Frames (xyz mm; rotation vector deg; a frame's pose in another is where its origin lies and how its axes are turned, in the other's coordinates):
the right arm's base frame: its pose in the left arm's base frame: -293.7 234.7 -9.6 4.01 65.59 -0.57
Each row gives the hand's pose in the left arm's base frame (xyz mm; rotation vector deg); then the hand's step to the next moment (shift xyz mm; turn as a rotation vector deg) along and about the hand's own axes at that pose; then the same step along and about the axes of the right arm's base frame.
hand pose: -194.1 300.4 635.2 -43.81 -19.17 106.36
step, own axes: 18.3 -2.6 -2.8 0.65 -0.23 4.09
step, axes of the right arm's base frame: 6.6 16.9 -4.7 -3.78 1.20 -1.22
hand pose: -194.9 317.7 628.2 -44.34 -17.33 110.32
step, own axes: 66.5 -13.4 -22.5 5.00 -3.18 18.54
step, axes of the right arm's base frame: 36.0 60.0 -14.8 -16.95 8.30 -4.75
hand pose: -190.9 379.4 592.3 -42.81 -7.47 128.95
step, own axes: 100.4 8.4 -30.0 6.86 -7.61 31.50
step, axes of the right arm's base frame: 51.7 53.3 -74.4 -29.17 14.73 -5.43
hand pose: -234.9 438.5 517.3 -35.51 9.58 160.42
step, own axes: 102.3 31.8 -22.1 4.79 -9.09 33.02
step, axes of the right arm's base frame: 19.2 -17.2 -106.3 -30.45 16.10 -3.13
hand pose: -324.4 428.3 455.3 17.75 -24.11 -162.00
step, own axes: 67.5 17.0 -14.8 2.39 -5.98 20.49
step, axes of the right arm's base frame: -6.1 -42.4 -56.8 -18.68 10.49 -1.54
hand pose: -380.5 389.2 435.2 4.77 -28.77 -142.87
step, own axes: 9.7 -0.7 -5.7 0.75 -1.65 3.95
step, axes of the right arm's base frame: 1.3 -7.4 -8.4 -3.65 2.20 -0.84
